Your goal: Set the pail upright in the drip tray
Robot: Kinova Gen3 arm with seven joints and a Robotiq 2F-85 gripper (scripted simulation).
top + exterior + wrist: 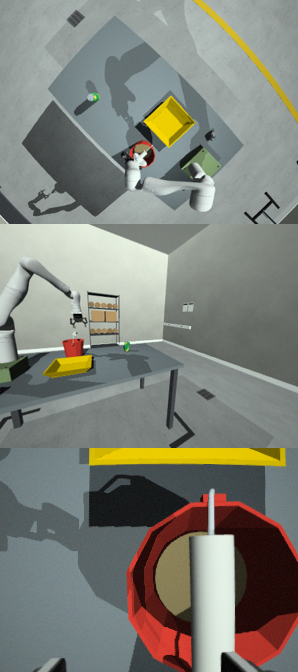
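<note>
Right now the bail handle is 50 mm behind my hand, 30 mm to the right of it and 90 mm below it. From my hand the other things lie so: yellow drip tray: 10 mm behind, 320 mm to the right, 280 mm below; red pail: 50 mm behind, 30 mm to the right, 150 mm below; white can: 490 mm ahead, 230 mm below.
</note>
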